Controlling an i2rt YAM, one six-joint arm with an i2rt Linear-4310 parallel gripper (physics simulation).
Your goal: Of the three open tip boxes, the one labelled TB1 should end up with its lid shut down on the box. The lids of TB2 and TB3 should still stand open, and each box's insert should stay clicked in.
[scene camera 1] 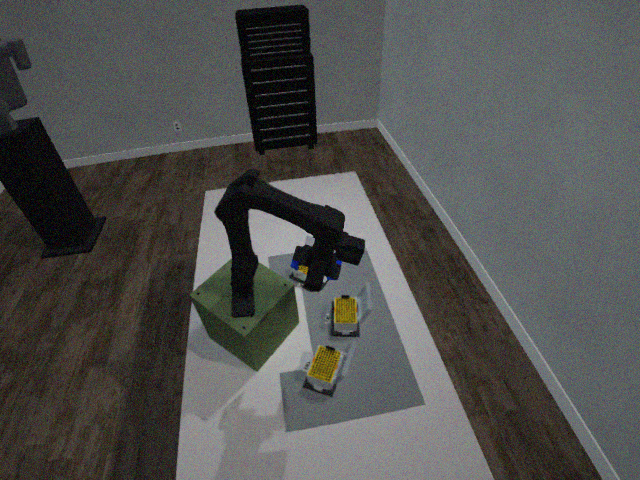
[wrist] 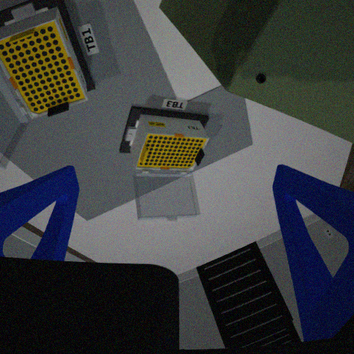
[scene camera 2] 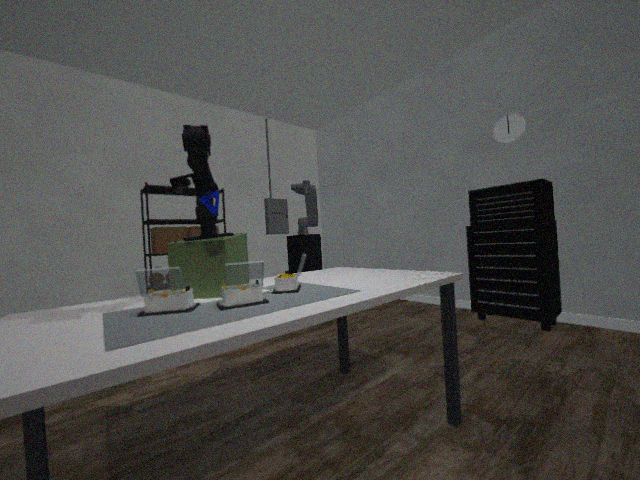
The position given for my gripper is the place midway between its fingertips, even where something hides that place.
I see my gripper (wrist: 175, 176), a grey mat (scene camera 1: 380, 379) and a TB3 box (wrist: 141, 120).
The grey mat is seen too in scene camera 2 (scene camera 2: 122, 329).
